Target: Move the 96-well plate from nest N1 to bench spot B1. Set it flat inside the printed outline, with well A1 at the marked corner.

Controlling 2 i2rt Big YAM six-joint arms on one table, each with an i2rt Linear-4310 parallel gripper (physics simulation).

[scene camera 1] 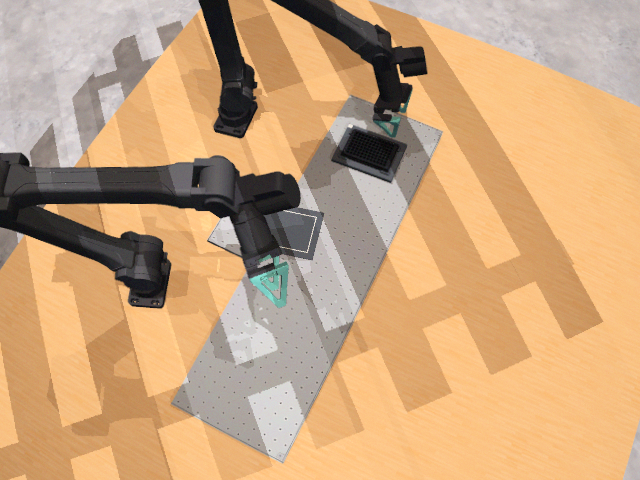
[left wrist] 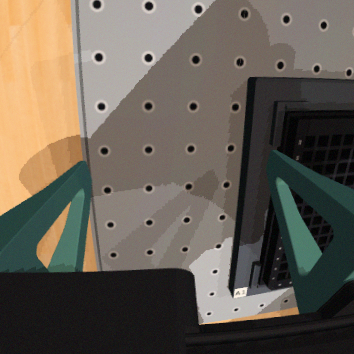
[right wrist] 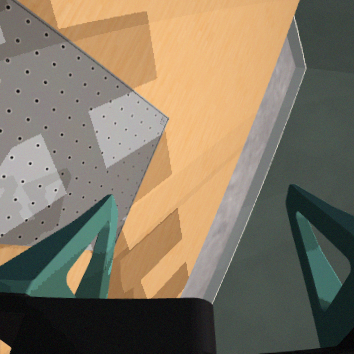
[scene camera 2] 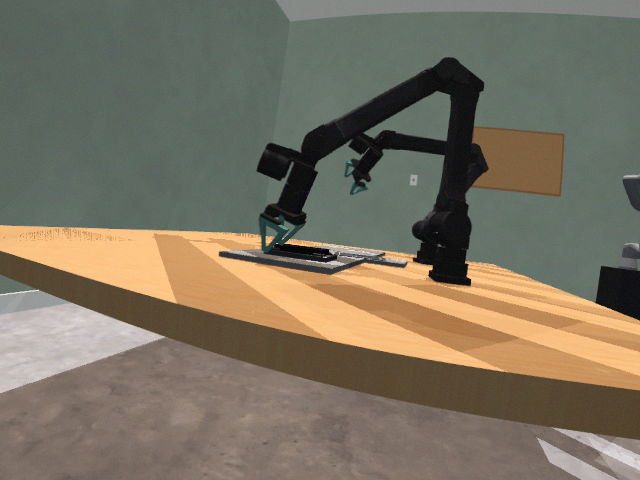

Observation:
The left gripper is open, with nothing in its grasp. Also in view: a black well plate. The right gripper is open, holding nothing. Further things: a dark square with white outline.
The left gripper also shows in scene camera 1 and in the left wrist view. The right gripper shows as well in the right wrist view.

